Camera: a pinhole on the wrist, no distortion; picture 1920 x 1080 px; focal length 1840.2 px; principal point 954.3 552.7 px. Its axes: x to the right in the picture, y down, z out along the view. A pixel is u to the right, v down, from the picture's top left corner.
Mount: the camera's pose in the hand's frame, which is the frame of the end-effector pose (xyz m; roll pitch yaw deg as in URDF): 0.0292 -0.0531 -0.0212 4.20 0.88 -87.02
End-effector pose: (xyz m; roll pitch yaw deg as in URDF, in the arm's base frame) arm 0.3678 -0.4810 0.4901 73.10 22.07 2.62
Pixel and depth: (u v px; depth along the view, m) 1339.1 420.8 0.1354
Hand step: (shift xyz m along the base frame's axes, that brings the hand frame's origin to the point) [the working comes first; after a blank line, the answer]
In the camera's frame: 0.0283 -0.0097 0.1354

-0.0016 -0.1326 -0.0487
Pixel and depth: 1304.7 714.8 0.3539
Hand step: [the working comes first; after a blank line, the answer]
In the camera's frame: 0.0674 0.0312 0.3539

0.0428 -0.3535 -0.0360
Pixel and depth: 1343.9 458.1 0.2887
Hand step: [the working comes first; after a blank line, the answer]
In the camera's frame: 0.0611 -0.0148 0.2887

-0.0042 -0.2887 -0.0342
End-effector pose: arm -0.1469 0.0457 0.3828 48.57 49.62 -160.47
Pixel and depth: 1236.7 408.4 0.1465
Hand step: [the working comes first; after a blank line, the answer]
In the camera's frame: 0.0225 -0.0115 0.1465

-0.0698 0.1291 0.0083
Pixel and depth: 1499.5 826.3 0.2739
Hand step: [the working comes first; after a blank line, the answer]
In the camera's frame: 0.0811 0.0407 0.2739

-0.1736 0.2366 0.0008
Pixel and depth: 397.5 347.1 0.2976
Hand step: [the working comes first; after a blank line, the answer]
In the camera's frame: -0.0900 -0.0332 0.2976

-0.1902 0.1303 0.1549
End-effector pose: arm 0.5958 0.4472 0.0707 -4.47 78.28 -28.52
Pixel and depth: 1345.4 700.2 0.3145
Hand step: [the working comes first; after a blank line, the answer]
In the camera's frame: 0.0668 0.0252 0.3145

0.2177 -0.2337 0.0271
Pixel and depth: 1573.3 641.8 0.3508
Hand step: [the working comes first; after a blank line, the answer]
In the camera's frame: 0.1180 0.0170 0.3508

0.2261 -0.2943 0.0429
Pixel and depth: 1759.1 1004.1 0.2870
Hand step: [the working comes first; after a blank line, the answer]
In the camera's frame: 0.1255 0.0704 0.2870

0.1815 -0.2794 -0.0261
